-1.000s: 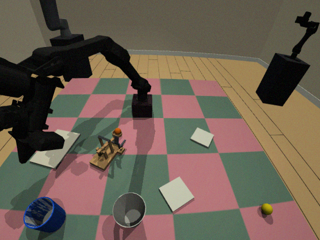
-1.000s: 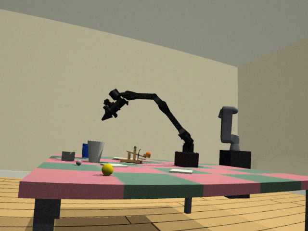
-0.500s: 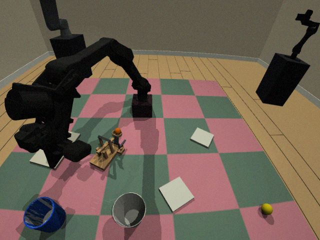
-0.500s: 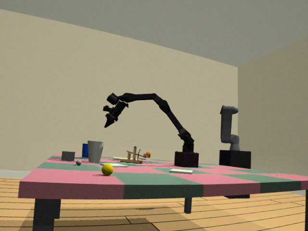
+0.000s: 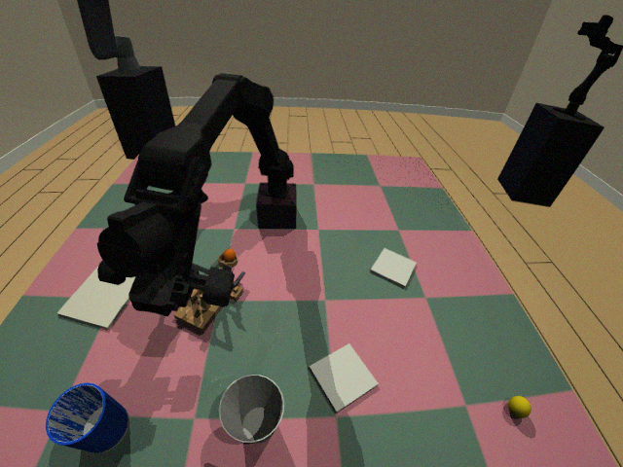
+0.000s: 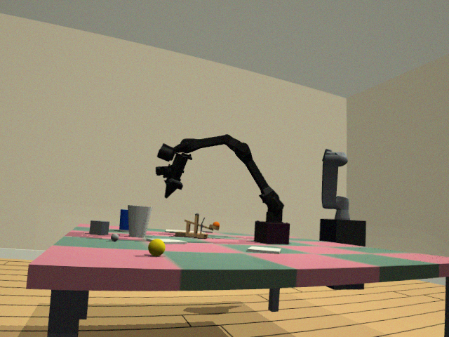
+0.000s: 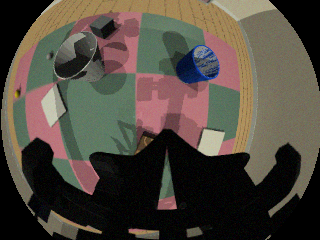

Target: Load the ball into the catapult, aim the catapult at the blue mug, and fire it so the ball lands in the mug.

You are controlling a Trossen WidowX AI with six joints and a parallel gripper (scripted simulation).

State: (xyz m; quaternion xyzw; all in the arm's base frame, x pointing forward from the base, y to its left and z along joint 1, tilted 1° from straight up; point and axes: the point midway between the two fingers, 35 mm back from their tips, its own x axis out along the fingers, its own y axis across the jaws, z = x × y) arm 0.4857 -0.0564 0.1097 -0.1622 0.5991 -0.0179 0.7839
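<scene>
Right now my gripper tip is 24 cm past the orange ball and 11 cm above it. The rest, counted from my gripper tip: blue mug (16 cm ahead, 10 cm to the right, 14 cm below); then grey cup (9 cm ahead, 17 cm to the left, 14 cm below); then wooden catapult (17 cm behind, 1 cm to the left, 12 cm below).
</scene>
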